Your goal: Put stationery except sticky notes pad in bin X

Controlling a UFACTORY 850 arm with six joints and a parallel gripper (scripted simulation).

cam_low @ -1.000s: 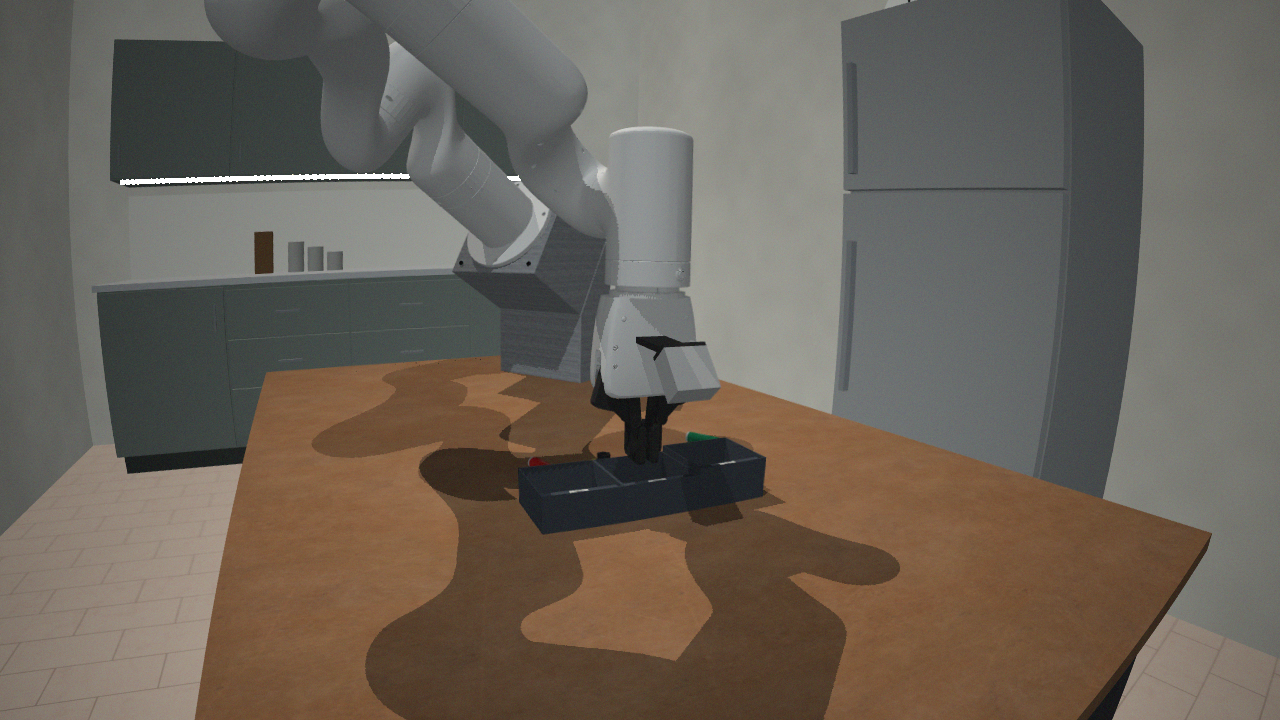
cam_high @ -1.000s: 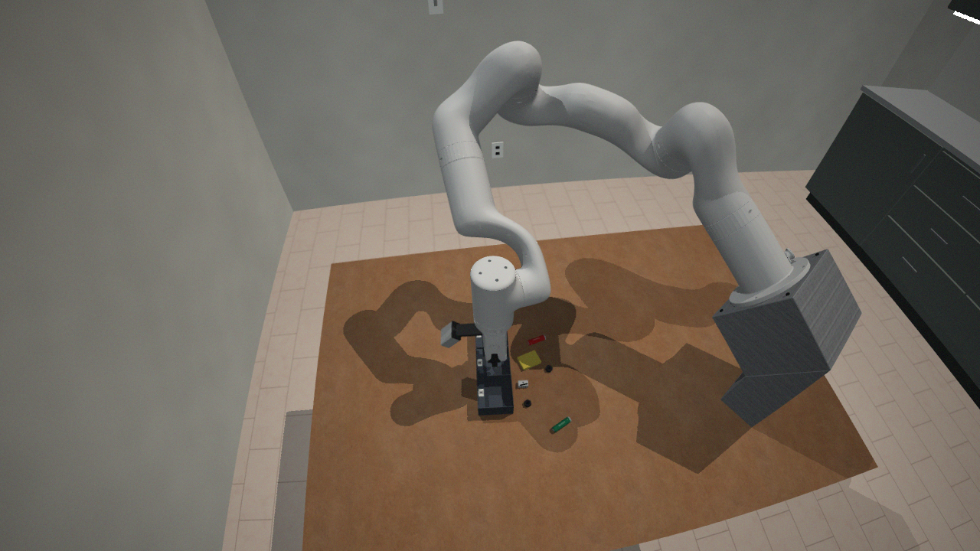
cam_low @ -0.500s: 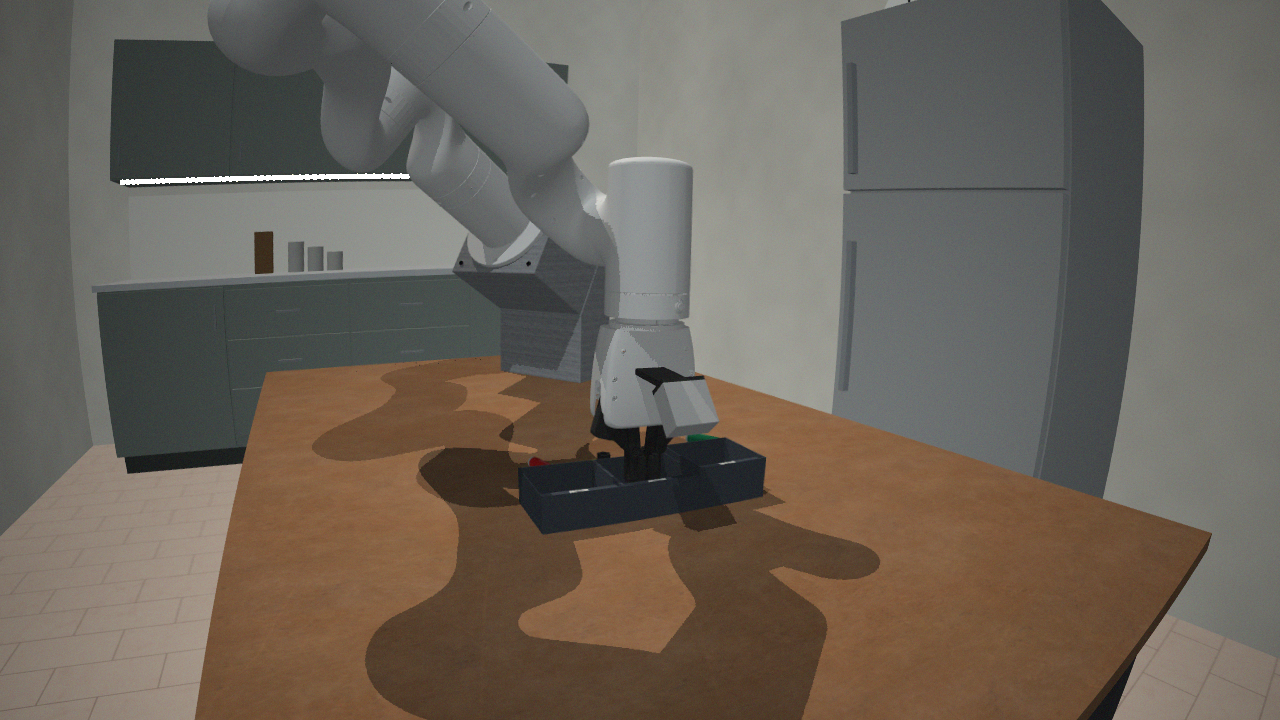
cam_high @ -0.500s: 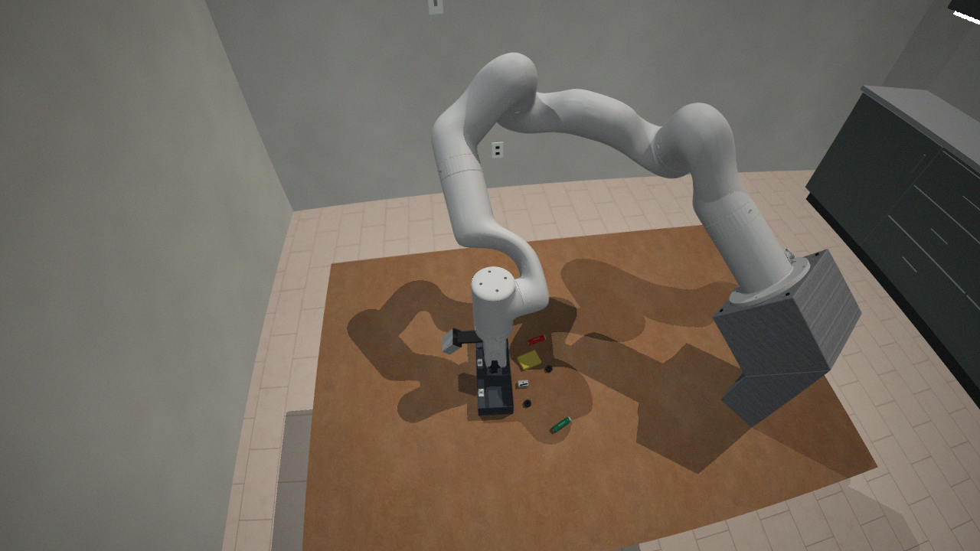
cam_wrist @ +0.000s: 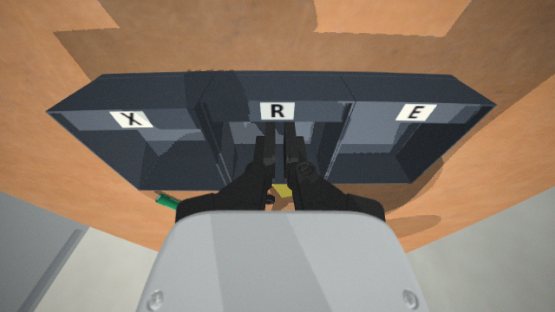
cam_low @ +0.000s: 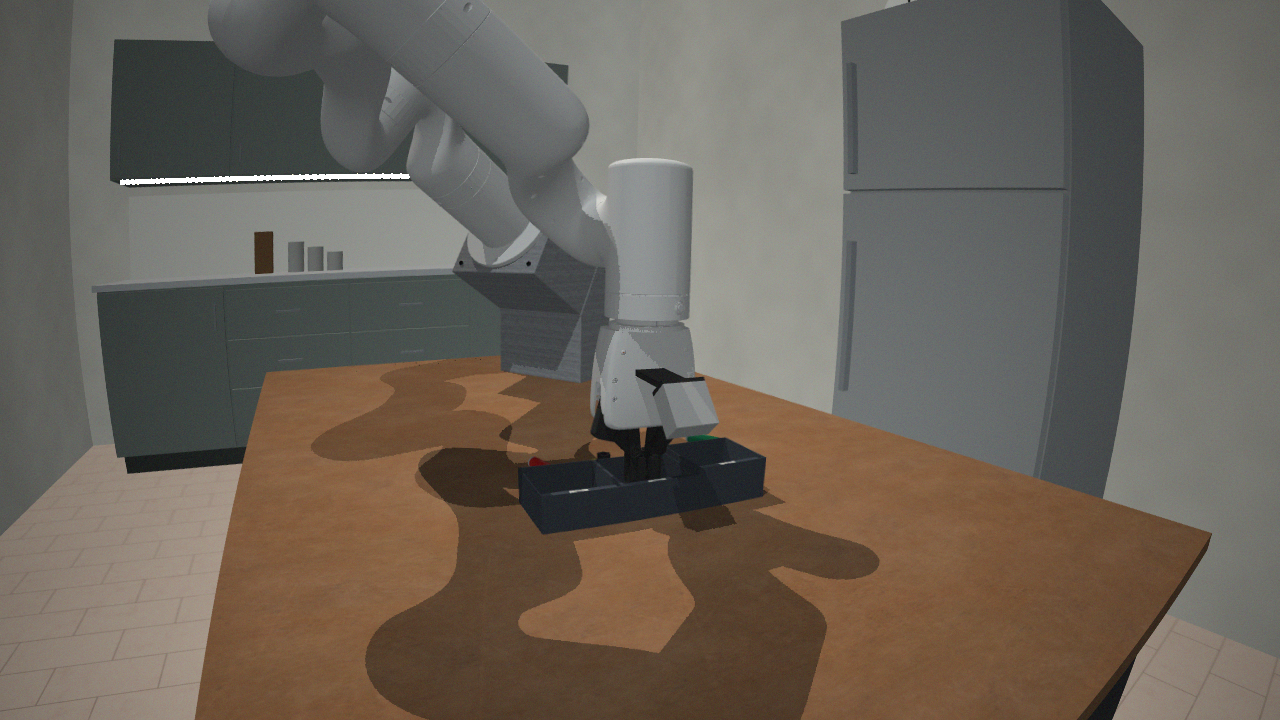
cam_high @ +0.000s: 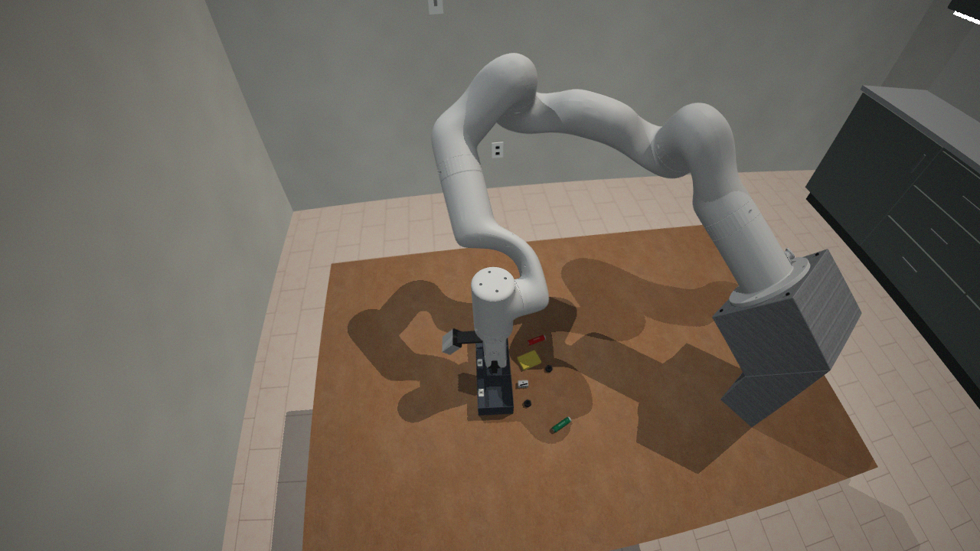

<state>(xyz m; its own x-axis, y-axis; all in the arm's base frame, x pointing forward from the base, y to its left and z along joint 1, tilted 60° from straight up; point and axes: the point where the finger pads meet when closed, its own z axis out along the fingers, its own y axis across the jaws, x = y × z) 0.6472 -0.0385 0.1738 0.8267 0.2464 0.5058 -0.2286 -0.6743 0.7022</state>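
My gripper is now 1 cm above the dark bin row. Also, from my hand: pencil sharpener (7 cm to the left, 6 cm behind, 3 cm below); sticky notes (9 cm behind, 3 cm below, 1 cm to the left); red cylinder (13 cm behind, 4 cm to the right, 3 cm below).
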